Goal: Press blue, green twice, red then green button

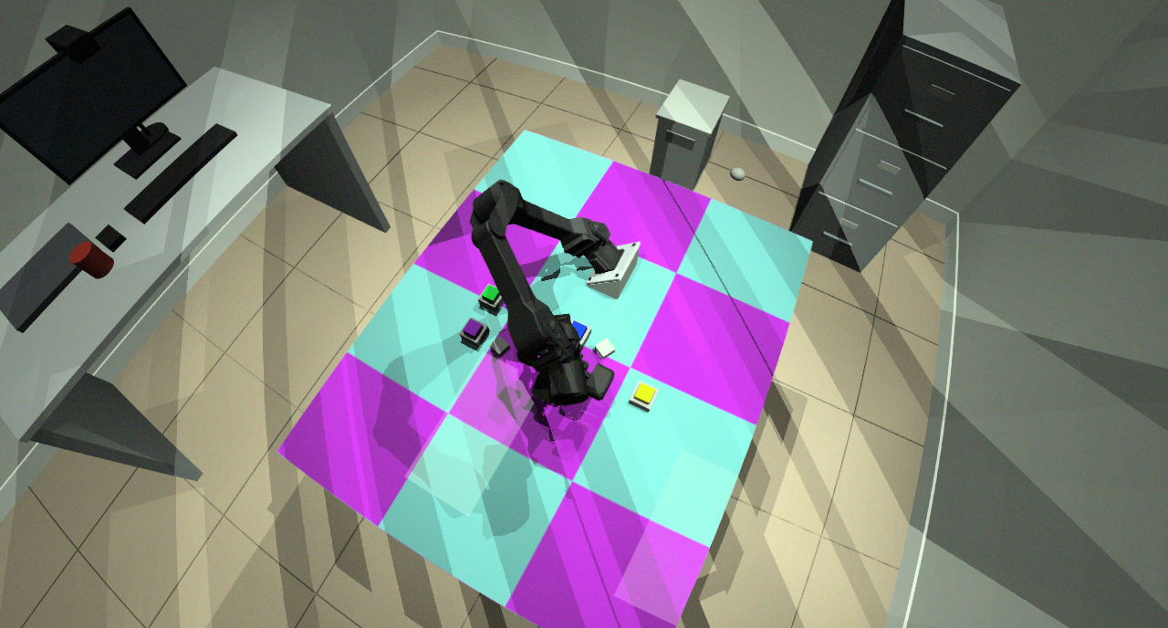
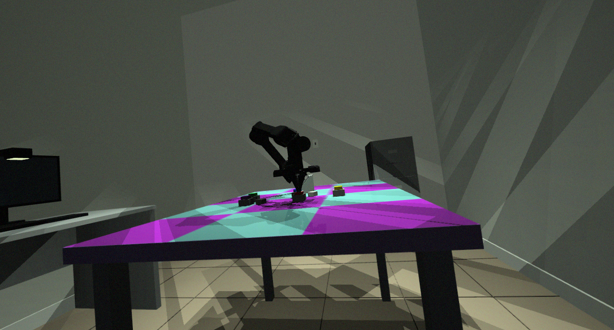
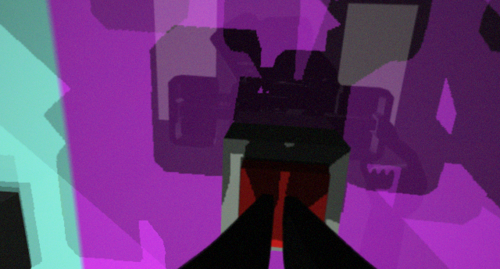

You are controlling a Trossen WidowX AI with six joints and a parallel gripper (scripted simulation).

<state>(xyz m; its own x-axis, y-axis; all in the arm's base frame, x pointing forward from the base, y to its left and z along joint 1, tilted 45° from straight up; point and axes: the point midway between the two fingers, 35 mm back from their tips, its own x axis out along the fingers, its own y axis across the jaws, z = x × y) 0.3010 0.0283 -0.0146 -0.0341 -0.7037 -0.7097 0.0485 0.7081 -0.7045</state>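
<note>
My gripper tip is now 1 cm above the red button. Round my gripper tip: white block 11 cm behind, 4 cm to the left, 2 cm below; then blue button 11 cm behind, 3 cm to the right; then yellow button 16 cm to the left, 4 cm behind.
</note>
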